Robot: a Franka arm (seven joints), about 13 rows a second.
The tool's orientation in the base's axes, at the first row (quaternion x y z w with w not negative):
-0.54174 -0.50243 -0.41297 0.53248
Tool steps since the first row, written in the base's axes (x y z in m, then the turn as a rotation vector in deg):
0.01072 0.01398 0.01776 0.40 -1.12 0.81
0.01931 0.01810 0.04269 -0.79 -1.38 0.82
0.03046 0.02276 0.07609 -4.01 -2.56 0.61
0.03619 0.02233 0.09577 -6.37 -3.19 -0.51
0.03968 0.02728 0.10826 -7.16 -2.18 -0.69
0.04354 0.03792 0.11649 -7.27 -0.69 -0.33
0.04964 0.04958 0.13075 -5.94 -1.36 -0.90
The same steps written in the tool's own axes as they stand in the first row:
0.02056 0.00868 0.01130 0.74 0.18 -1.22
0.04681 0.01339 0.01234 0.54 -1.01 -1.37
0.08183 0.01929 0.01292 -0.29 -4.23 -2.24
0.10201 0.02171 0.01018 -1.82 -6.42 -2.56
0.11533 0.02348 0.01364 -2.01 -7.09 -1.47
0.12513 0.02671 0.02310 -1.52 -7.15 -0.02
0.14130 0.03125 0.03282 -1.94 -5.80 -0.75

